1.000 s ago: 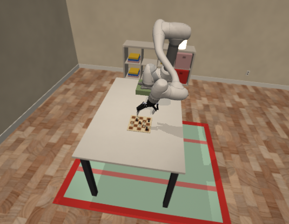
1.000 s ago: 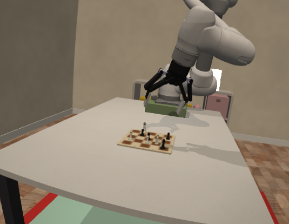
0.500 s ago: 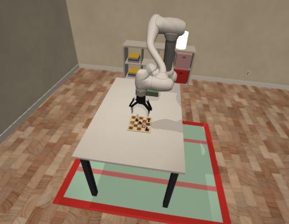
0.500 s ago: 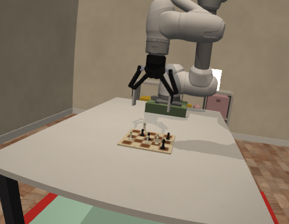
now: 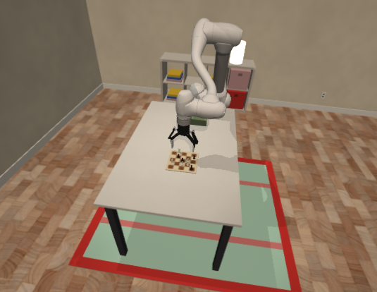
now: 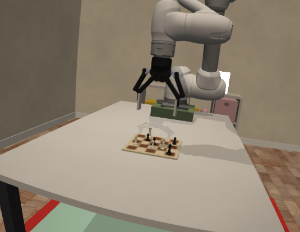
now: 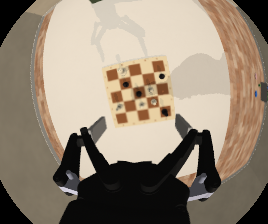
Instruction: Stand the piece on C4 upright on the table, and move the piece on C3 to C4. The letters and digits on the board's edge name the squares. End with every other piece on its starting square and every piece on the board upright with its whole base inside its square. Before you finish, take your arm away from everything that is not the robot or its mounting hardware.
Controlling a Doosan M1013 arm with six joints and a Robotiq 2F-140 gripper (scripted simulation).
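The chessboard is 4 cm behind my hand and 16 cm below it. From my hand the other things lie so: black chess piece (4 cm ahead, 7 cm to the left, 14 cm below); tall white piece (12 cm behind, 3 cm to the right, 13 cm below).
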